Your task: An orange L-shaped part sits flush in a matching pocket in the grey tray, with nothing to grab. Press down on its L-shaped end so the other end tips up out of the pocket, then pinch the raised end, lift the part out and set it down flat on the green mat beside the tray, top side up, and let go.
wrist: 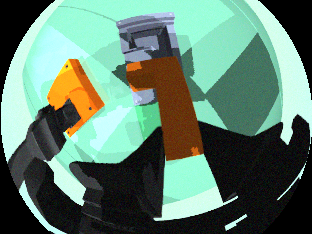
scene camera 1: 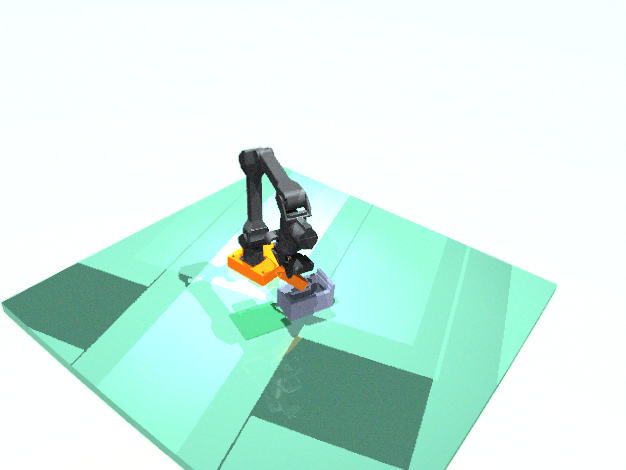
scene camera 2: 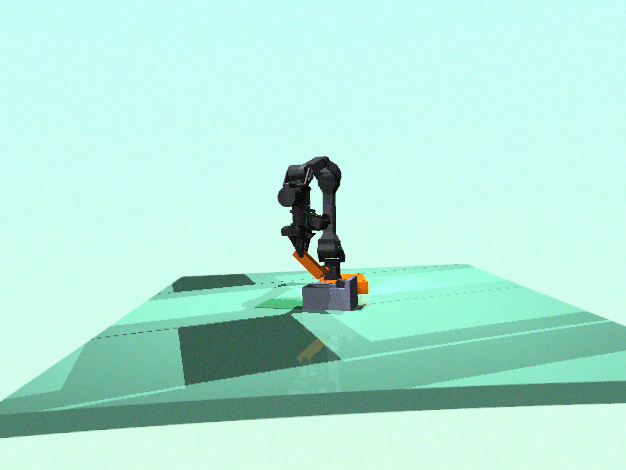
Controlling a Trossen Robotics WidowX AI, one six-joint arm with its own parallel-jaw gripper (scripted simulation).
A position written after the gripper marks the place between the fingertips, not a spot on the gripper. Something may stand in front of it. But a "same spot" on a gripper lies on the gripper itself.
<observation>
gripper: wrist; scene camera 1; scene camera 2 302,256
same spot on gripper: (scene camera 1: 282,259) = (wrist: 160,174)
</observation>
